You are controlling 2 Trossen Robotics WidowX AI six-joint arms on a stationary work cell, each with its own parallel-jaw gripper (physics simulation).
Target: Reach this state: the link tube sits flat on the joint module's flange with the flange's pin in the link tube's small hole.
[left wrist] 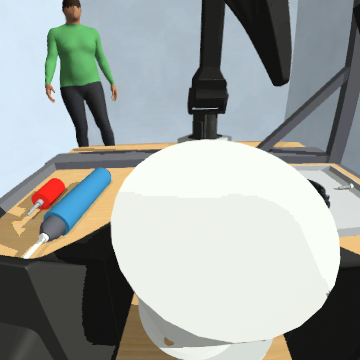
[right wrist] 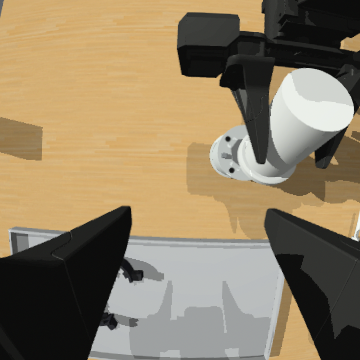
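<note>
The white link tube stands between the fingers of my left gripper, which is shut on it. Its round end fills the middle of the left wrist view. In the right wrist view the tube's lower end overlaps the right part of the joint module's pale flange. Dark holes and a small grey pin show on the flange, left of the tube. Whether the tube touches the flange, and where its small hole lies, cannot be told. My right gripper is open and empty, its fingers towards the tray's back edge.
A grey tray holds small black parts and a screw. A blue screwdriver-like tool and a red tool lie on the table's left side in the left wrist view. A person stands beyond the table.
</note>
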